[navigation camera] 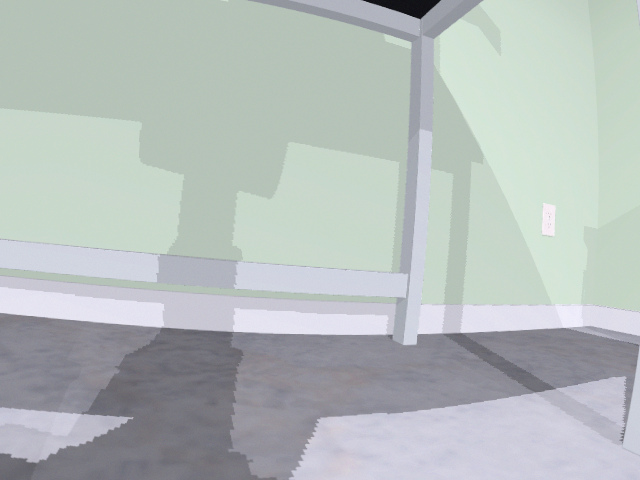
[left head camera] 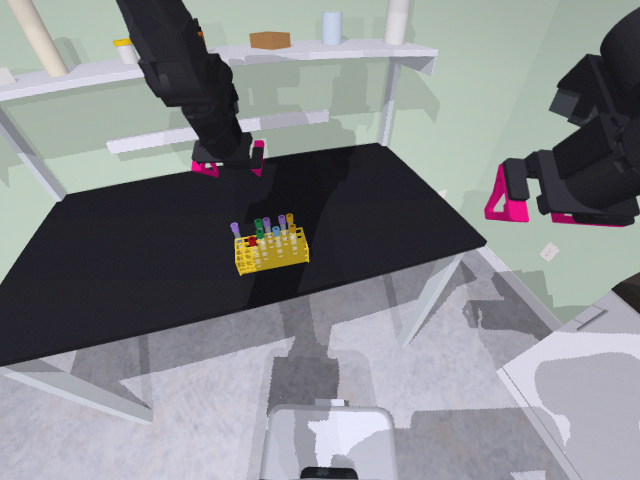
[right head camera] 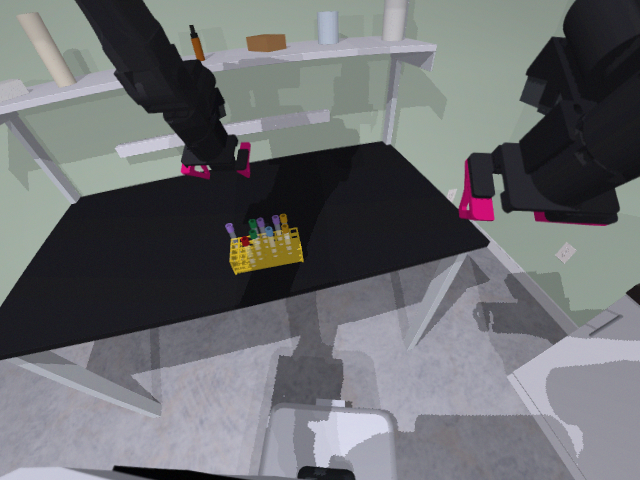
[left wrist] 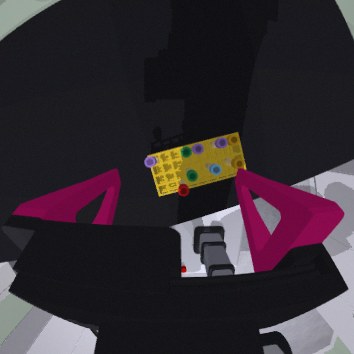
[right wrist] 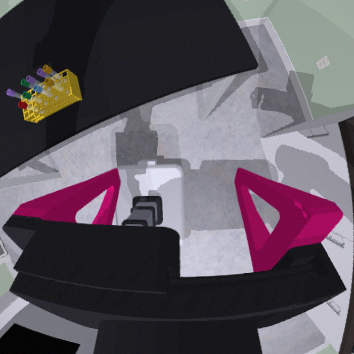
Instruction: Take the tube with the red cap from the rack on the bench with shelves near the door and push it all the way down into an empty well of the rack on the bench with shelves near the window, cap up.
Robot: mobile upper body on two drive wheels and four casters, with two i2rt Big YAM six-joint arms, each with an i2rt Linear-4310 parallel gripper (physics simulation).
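Places are measured from the left arm's base along level axes (x right, y ahead, z up), in metres.
Pixels of known places: left gripper, fingertip midpoint: (left head camera: 238, 174) (right head camera: 229, 175) (left wrist: 177, 174); right gripper, fingertip midpoint: (left head camera: 519, 216) (right head camera: 498, 214) (right wrist: 176, 174).
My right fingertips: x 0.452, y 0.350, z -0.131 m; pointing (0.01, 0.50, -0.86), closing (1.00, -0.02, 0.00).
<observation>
Behind a point stands the place of what it marks.
The red-capped tube (left head camera: 252, 241) {z -0.379, x 0.010, y 0.531 m} (right head camera: 245, 241) {z -0.379, x 0.012, y 0.532 m} (left wrist: 183, 190) {z -0.376, x 0.007, y 0.539 m} (right wrist: 22, 105) {z -0.380, x 0.014, y 0.534 m} stands cap up in the near row of the yellow rack (left head camera: 273, 262) {z -0.467, x 0.051, y 0.538 m} (right head camera: 267, 262) {z -0.468, x 0.050, y 0.538 m} (left wrist: 172, 175) {z -0.488, x -0.015, y 0.549 m} (right wrist: 74, 86) {z -0.465, x 0.137, y 0.600 m}, toward its left end. The rack stands on the black bench top (left head camera: 155, 248) {z -0.496, x -0.347, y 0.603 m} (right head camera: 149, 248) {z -0.496, x -0.379, y 0.601 m}. My left gripper (left head camera: 236, 173) {z -0.223, x -0.004, y 0.589 m} (right head camera: 223, 174) {z -0.223, x -0.004, y 0.589 m} (left wrist: 177, 174) {z -0.223, x -0.004, y 0.589 m} is open and empty, high above the bench beyond the rack. In the left wrist view the rack lies between and past its fingertips. My right gripper (left head camera: 542, 219) (right head camera: 511, 219) {z -0.131, x 0.452, y 0.351 m} (right wrist: 176, 174) {z -0.131, x 0.452, y 0.351 m} is open and empty, off to the right of the bench. Which bench this is cannot be told. No second rack shows.
Other tubes with purple, green, blue and orange caps stand in the rack. A shelf (left head camera: 361, 50) {z -0.039, x 0.289, y 1.004 m} (right head camera: 361, 47) {z -0.039, x 0.307, y 1.026 m} behind the bench holds a brown box (left head camera: 269, 40) {z -0.014, x 0.012, y 1.022 m} (right head camera: 266, 42) {z -0.012, x 0.020, y 1.016 m}, cylinders and bottles. A white cabinet (left head camera: 584, 382) {z -0.904, x 1.187, y 0.331 m} (right head camera: 594, 382) {z -0.890, x 1.178, y 0.358 m} stands at the lower right. A bench leg (navigation camera: 416, 206) {z -1.061, x 0.441, y 1.281 m} shows in the navigation view.
</observation>
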